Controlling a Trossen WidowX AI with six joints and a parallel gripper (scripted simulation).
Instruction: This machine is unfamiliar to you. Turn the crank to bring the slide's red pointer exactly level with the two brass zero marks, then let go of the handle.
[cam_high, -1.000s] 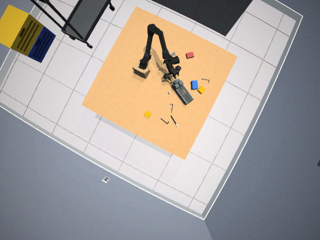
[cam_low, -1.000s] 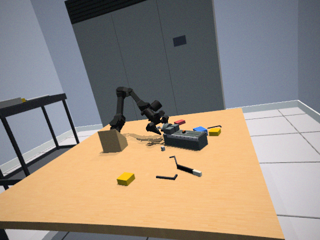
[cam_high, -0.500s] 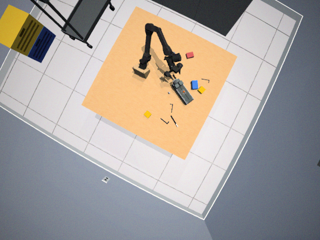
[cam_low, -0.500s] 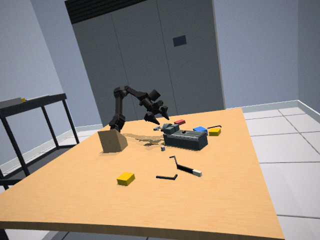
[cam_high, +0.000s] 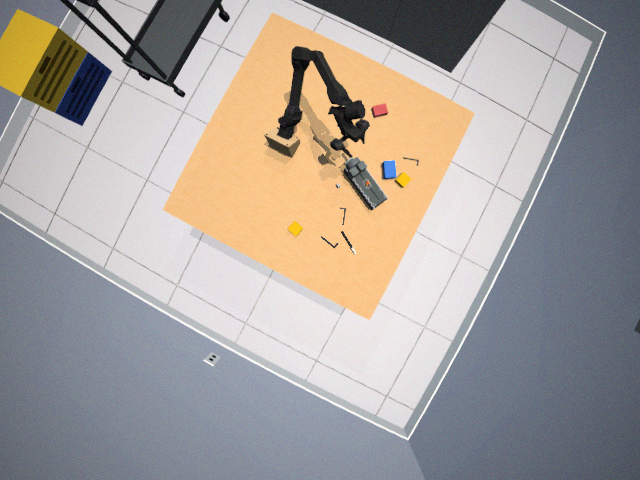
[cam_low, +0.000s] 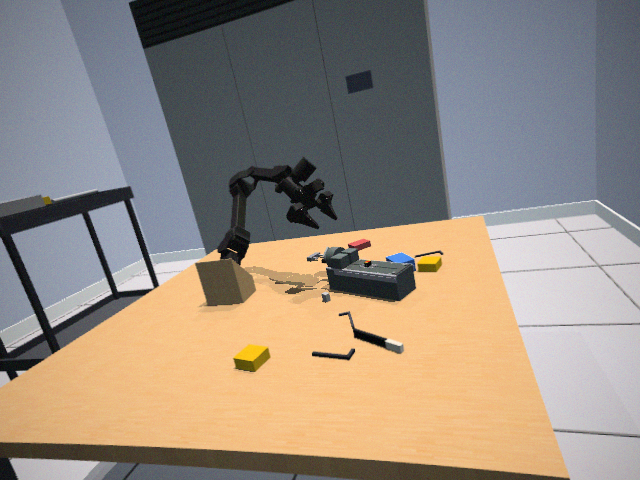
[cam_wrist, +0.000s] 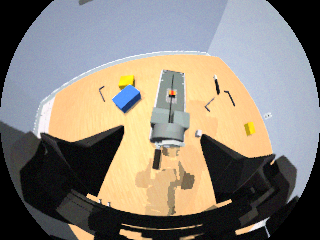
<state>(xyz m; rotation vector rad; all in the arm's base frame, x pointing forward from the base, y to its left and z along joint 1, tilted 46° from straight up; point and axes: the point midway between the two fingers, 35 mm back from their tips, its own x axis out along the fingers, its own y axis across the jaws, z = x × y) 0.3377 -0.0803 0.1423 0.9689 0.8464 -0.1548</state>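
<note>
Right now my gripper tip is 13 cm above the dark crank handle, 3 cm past it and 2 cm to the right of it. From my gripper tip the other things lie so: small grey cube 19 cm below, 14 cm to the right, 2 cm behind; then blue block 20 cm ahead, 18 cm below, 4 cm to the left; then red pointer 12 cm below, 12 cm ahead, 9 cm to the right.
</note>
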